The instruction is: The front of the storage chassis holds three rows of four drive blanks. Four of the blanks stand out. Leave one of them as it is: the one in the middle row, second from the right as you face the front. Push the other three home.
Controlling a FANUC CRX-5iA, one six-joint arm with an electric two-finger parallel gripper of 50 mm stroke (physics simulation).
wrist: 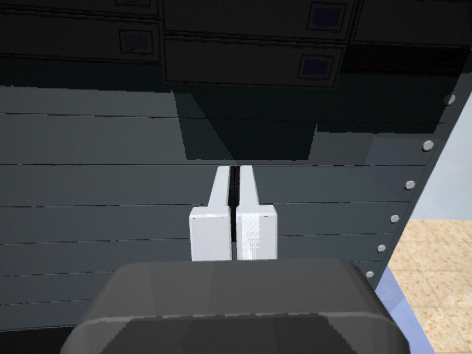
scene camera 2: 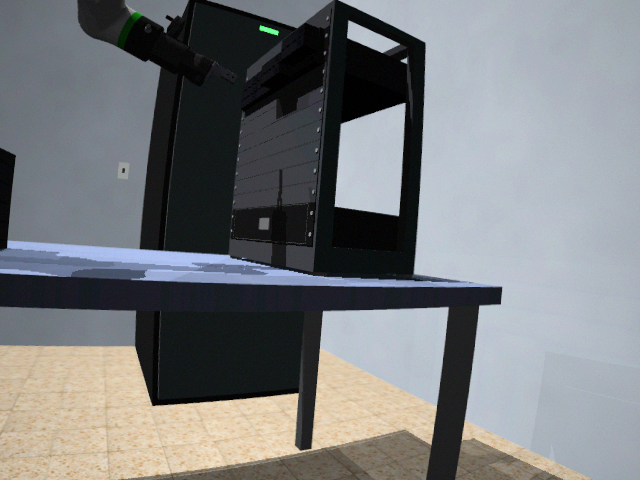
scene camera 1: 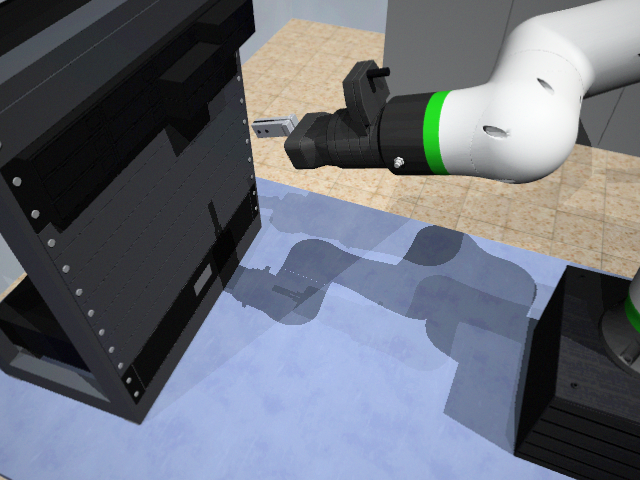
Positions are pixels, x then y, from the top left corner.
Labels:
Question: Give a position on a rack frame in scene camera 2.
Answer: At 296,96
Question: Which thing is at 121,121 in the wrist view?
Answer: A rack frame.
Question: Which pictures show the rack frame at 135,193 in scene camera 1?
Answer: The wrist view, scene camera 2 and scene camera 1: all of them.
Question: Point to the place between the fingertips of my gripper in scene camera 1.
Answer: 257,128

